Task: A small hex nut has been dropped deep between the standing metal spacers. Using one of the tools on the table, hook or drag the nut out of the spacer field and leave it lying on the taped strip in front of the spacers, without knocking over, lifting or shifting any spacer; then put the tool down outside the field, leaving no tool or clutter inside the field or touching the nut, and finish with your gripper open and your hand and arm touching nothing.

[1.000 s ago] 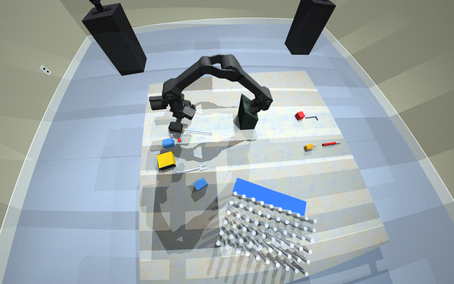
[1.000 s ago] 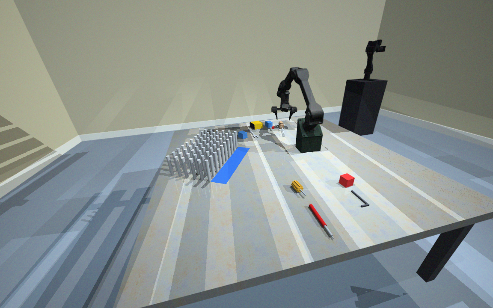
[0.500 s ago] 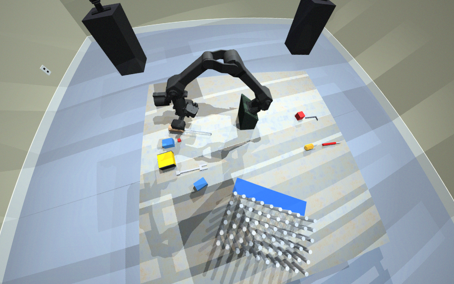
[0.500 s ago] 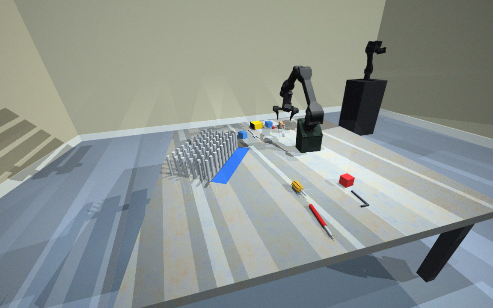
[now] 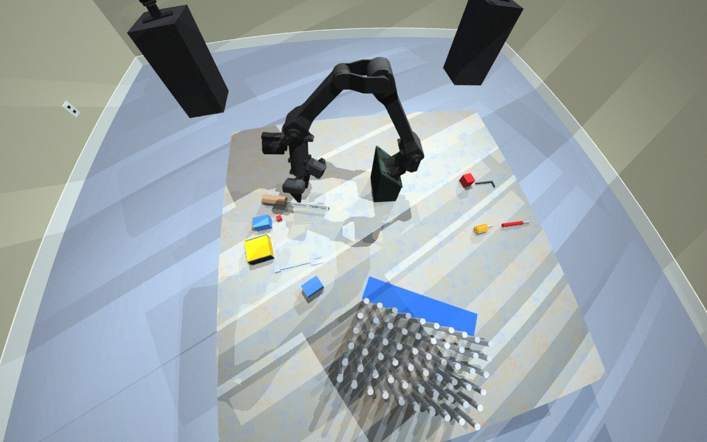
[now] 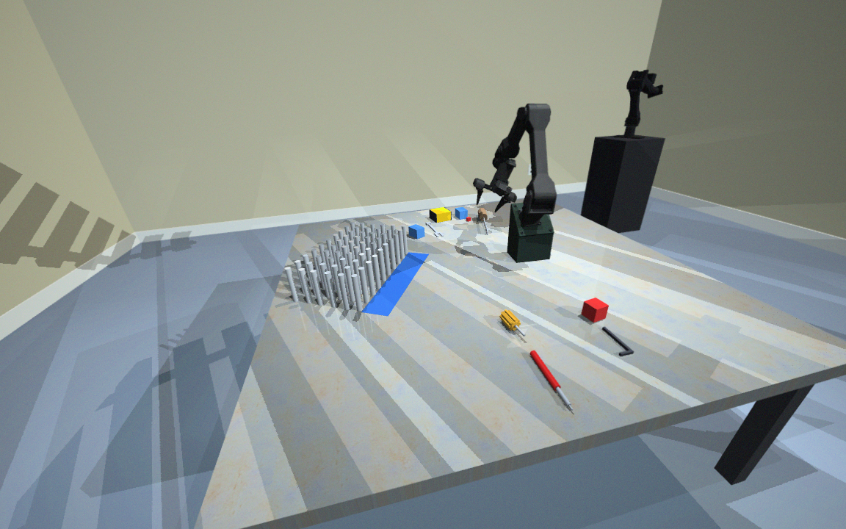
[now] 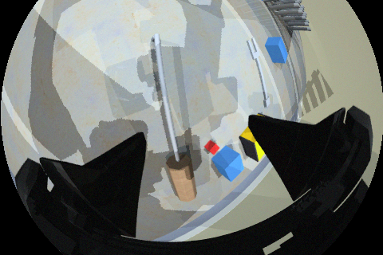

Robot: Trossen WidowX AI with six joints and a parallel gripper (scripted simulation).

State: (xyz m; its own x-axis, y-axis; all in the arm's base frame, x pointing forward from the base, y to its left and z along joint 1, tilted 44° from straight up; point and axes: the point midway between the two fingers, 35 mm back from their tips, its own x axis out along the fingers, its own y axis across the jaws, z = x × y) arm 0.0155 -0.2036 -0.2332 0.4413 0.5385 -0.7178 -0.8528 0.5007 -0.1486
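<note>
My gripper tip is 110 mm to the left of the tiny red cube, 80 mm above it and 40 mm short of it. The rest, counted from my gripper tip: stubby yellow screwdriver 670 mm to the left, 200 mm ahead, 70 mm below; blue taped strip 430 mm ahead, 340 mm to the left, 90 mm below; small wrench 220 mm ahead, 80 mm below, 50 mm to the right.
</note>
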